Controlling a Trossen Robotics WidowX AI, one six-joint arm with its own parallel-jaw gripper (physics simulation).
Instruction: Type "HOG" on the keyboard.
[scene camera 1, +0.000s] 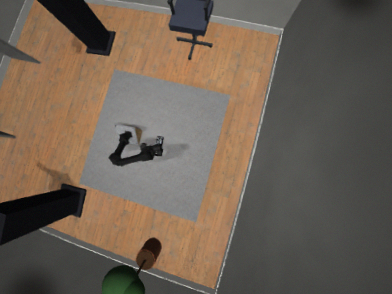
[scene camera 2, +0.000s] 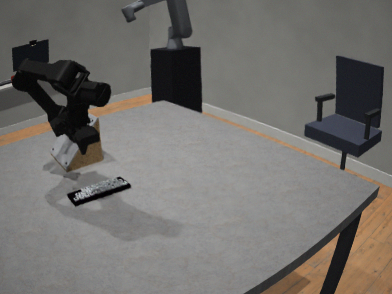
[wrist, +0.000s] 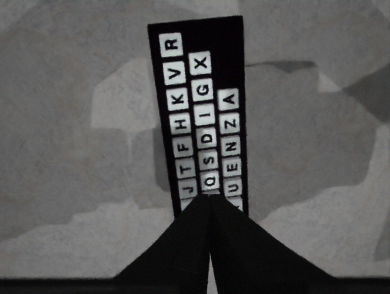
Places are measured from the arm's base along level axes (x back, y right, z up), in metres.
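Where they show: gripper, fingertip midpoint: (scene camera 2: 83, 154) (wrist: 208, 205); arm's base, origin of the base link: (scene camera 1: 128, 134).
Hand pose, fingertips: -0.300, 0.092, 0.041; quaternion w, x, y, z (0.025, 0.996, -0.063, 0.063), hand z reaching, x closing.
Each offset is from my fingertips to the top centre of the thing, as dx, dy, dz. Level surfaces: height alone.
The black keyboard @[+0.018, -0.035, -0.121] (scene camera 1: 160, 139) (scene camera 2: 99, 191) (wrist: 227, 55) lies flat on the table, its white letter keys in three rows. In the wrist view the H key @[+0.000, -0.006, -0.121] (wrist: 180, 124) is in the left row and the G key @[+0.019, +0.017, -0.121] (wrist: 202, 90) is in the middle row, both uncovered and ahead of the fingertips. The O key does not show there; the fingers cover the keyboard's near end. My gripper (scene camera 2: 84, 151) (wrist: 208, 205) is shut and empty. It points down, and its tips are raised above the table. In the wrist view they overlap the middle row just below the Q key @[+0.017, -0.059, -0.121] (wrist: 210, 180).
The grey table @[dz -0.138] (scene camera 1: 185, 185) (scene camera 2: 250, 200) carries the arm's wedge-shaped base mount (scene camera 1: 136, 135) (scene camera 2: 89, 156). An office chair (scene camera 1: 190, 22) (scene camera 2: 345, 132) stands beyond the table. Another arm stands on a black pedestal (scene camera 2: 175, 77). A potted plant (scene camera 1: 123, 281) is on the floor side.
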